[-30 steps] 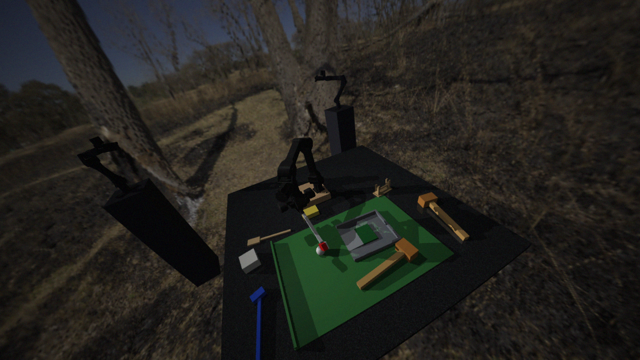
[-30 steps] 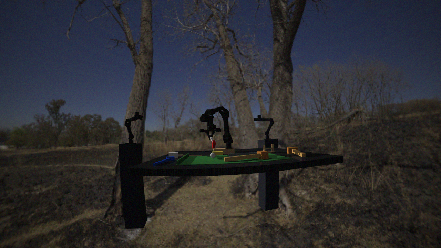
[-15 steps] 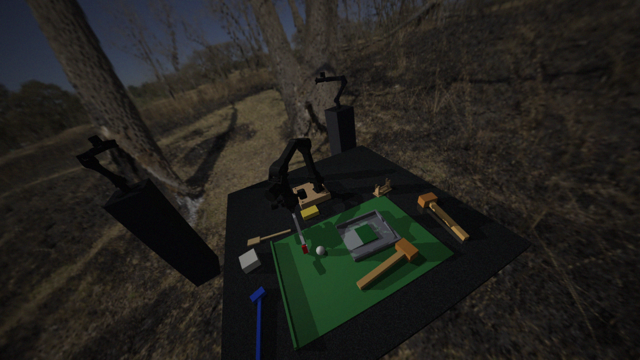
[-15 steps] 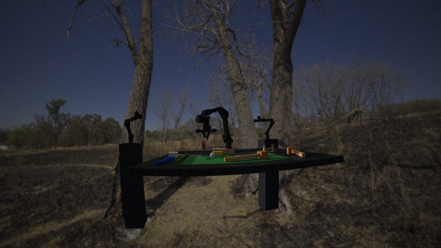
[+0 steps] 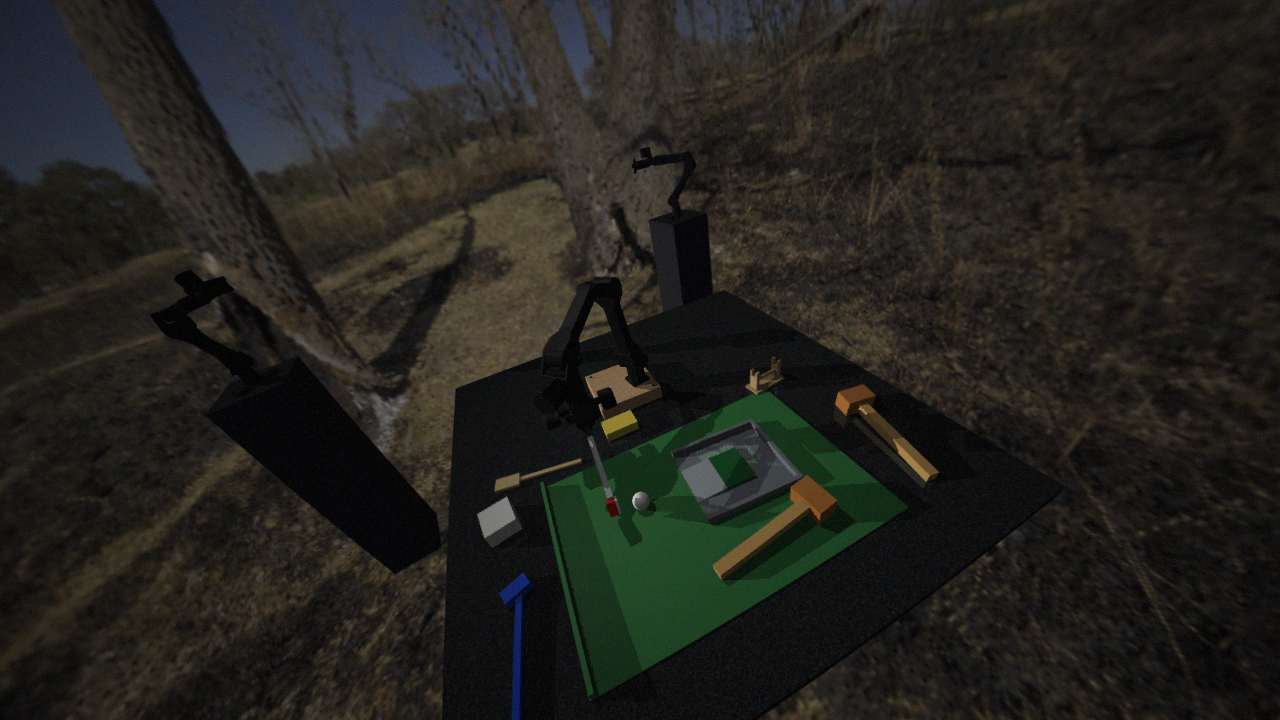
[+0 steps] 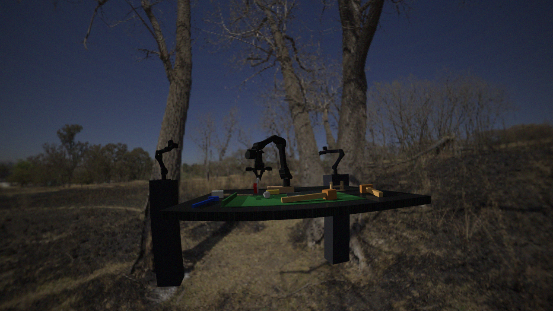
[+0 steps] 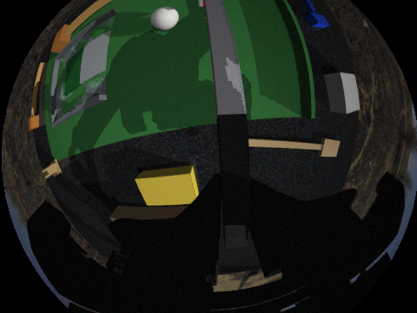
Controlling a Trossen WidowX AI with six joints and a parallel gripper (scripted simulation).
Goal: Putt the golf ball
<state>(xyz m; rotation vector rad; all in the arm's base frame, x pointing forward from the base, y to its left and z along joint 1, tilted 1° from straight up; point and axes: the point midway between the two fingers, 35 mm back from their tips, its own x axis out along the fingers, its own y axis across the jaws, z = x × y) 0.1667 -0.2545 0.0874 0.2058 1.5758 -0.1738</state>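
Right now my gripper tip is 110 mm to the right of the yellow block, 90 mm above it and 40 mm past it. From my gripper tip the other things lie so: white golf ball 220 mm ahead, 80 mm below, 10 mm to the left; then tan stick 190 mm to the right, 100 mm below, 60 mm behind; then red putter 120 mm ahead, 20 mm to the right.
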